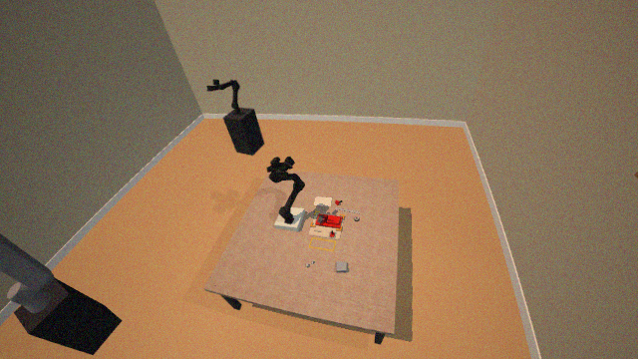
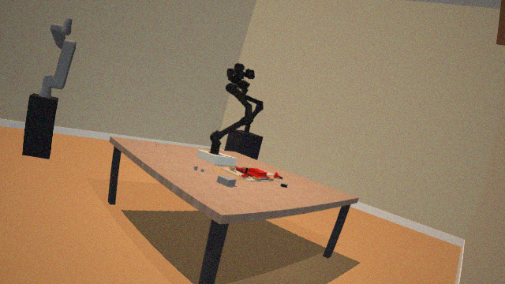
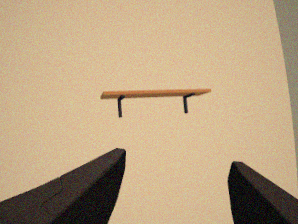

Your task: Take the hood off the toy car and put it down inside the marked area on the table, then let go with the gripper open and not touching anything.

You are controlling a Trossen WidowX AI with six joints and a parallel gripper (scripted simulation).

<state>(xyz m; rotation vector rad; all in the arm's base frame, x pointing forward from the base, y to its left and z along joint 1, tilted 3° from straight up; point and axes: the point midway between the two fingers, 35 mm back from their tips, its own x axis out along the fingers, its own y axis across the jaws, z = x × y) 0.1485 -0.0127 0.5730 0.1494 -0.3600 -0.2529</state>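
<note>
The red hood is 18 cm ahead of my gripper tip, 16 cm to the left of it and 61 cm below it. Also, from my gripper tip: beige sheet (1 cm ahead, 33 cm to the left, 65 cm below).
</note>
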